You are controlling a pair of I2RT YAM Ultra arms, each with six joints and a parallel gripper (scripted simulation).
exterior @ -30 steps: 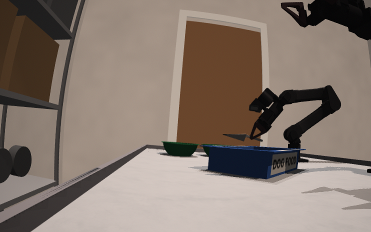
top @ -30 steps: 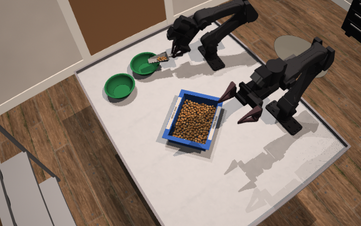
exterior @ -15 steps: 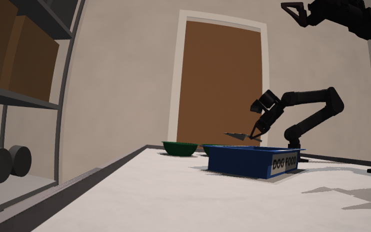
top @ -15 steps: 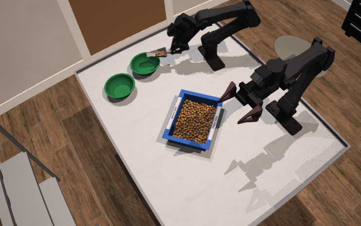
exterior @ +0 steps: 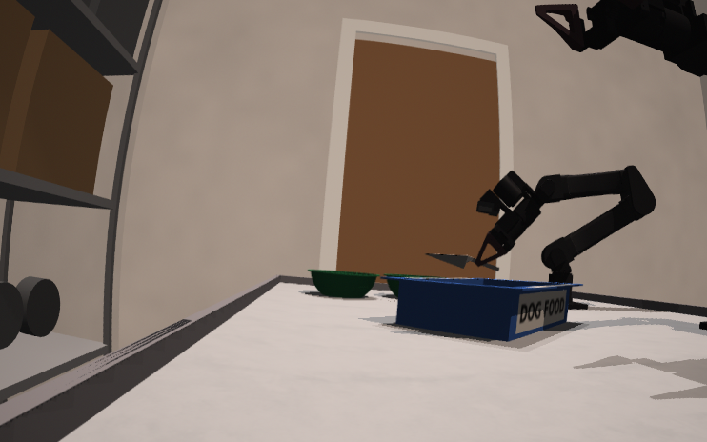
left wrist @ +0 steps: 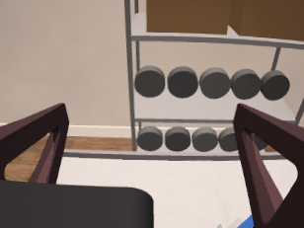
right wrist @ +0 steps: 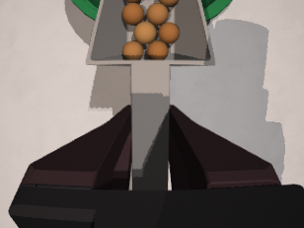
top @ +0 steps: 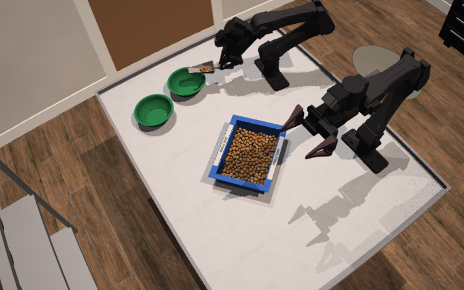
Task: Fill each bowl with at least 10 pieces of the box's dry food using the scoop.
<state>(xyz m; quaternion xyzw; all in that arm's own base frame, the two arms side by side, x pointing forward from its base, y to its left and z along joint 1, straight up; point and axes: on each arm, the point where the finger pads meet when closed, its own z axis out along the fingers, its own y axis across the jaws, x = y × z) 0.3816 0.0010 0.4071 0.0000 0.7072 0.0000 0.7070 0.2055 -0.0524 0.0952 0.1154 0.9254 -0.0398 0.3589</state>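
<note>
My right gripper is now 40 mm short of the grey scoop and 20 mm to the left of it.
</note>
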